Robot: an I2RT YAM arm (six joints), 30 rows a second.
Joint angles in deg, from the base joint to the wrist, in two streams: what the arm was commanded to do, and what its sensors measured. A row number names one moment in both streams.
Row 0, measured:
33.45 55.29 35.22 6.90 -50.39 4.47
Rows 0 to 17, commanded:
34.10 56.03 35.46 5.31 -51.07 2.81
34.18 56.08 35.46 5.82 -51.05 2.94
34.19 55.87 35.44 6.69 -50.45 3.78
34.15 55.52 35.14 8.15 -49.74 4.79
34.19 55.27 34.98 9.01 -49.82 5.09
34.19 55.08 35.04 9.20 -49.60 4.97
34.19 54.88 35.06 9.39 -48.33 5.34
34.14 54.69 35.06 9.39 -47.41 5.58
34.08 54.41 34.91 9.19 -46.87 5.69
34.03 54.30 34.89 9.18 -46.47 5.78
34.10 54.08 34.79 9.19 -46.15 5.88
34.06 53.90 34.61 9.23 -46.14 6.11
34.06 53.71 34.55 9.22 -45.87 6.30
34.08 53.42 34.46 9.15 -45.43 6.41
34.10 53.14 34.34 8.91 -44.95 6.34
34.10 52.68 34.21 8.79 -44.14 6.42
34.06 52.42 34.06 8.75 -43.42 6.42
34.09 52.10 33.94 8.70 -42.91 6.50
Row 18, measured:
34.11 53.56 34.85 7.25 -46.13 6.48
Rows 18 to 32, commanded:
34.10 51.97 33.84 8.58 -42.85 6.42
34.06 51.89 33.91 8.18 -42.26 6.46
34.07 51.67 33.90 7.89 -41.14 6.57
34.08 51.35 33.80 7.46 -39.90 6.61
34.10 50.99 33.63 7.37 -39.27 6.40
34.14 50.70 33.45 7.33 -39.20 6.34
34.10 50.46 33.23 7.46 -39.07 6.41
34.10 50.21 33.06 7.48 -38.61 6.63
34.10 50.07 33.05 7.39 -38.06 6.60
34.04 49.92 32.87 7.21 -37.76 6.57
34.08 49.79 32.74 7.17 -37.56 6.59
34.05 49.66 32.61 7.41 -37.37 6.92
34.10 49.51 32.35 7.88 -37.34 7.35
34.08 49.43 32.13 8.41 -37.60 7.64
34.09 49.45 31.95 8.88 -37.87 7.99
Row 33, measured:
34.13 50.39 32.97 6.35 -39.13 7.09
